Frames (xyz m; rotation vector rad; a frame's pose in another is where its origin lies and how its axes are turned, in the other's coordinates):
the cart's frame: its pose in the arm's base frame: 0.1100 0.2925 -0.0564 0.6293 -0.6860 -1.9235
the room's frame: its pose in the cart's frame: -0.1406 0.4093 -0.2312 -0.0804 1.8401 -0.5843
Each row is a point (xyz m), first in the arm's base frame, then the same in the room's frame.
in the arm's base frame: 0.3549 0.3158 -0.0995
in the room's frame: 0.0565 -0.2706 0.1196
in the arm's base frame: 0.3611 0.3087 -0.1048
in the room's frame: 0.0621 -0.2631 0.1250
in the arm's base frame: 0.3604 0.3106 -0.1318
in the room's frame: 0.0840 -0.2721 0.1382
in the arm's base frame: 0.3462 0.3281 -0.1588
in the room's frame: 0.1030 -0.3007 0.1457
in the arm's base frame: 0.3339 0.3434 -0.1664
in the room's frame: 0.1068 -0.3213 0.1437
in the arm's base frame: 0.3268 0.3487 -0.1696
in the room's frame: 0.1071 -0.3307 0.1445
